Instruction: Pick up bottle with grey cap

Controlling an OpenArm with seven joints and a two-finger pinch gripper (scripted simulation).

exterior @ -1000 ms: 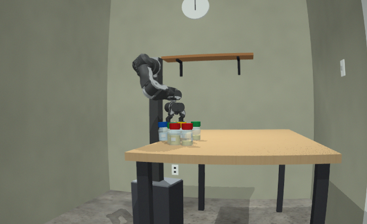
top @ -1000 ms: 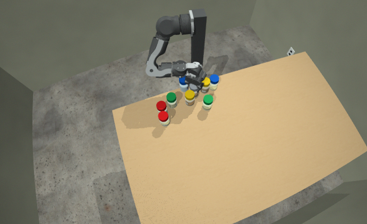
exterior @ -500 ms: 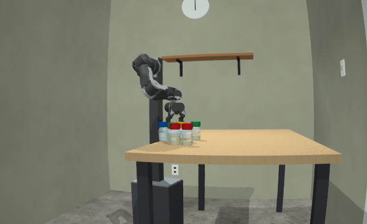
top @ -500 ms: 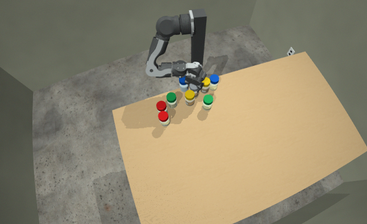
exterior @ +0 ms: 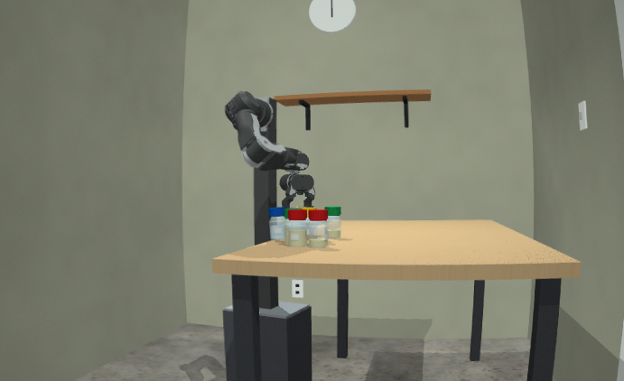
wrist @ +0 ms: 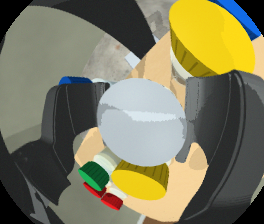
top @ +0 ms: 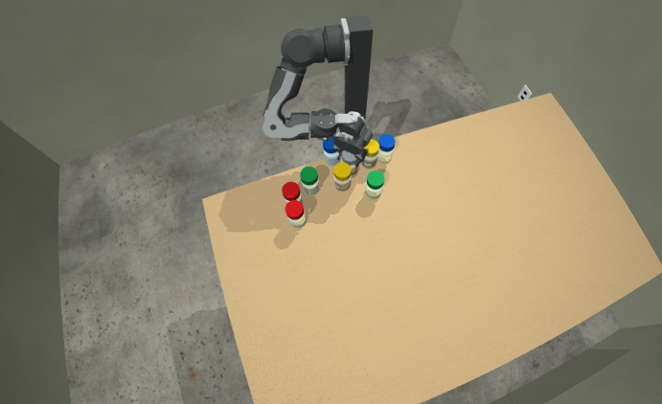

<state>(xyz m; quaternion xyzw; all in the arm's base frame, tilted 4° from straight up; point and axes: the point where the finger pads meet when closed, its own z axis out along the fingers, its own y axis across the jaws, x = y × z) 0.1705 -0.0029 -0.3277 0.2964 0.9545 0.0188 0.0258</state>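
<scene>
The yellow-capped bottle is 5 cm ahead of my hand, 4 cm to the right of it and 4 cm below it. From my hand the other things lie so: grey-capped bottle (4 cm below); green-capped bottle (10 cm ahead, 6 cm to the left, 4 cm below); blue-capped bottle (13 cm to the left, 4 cm below, 3 cm behind).
</scene>
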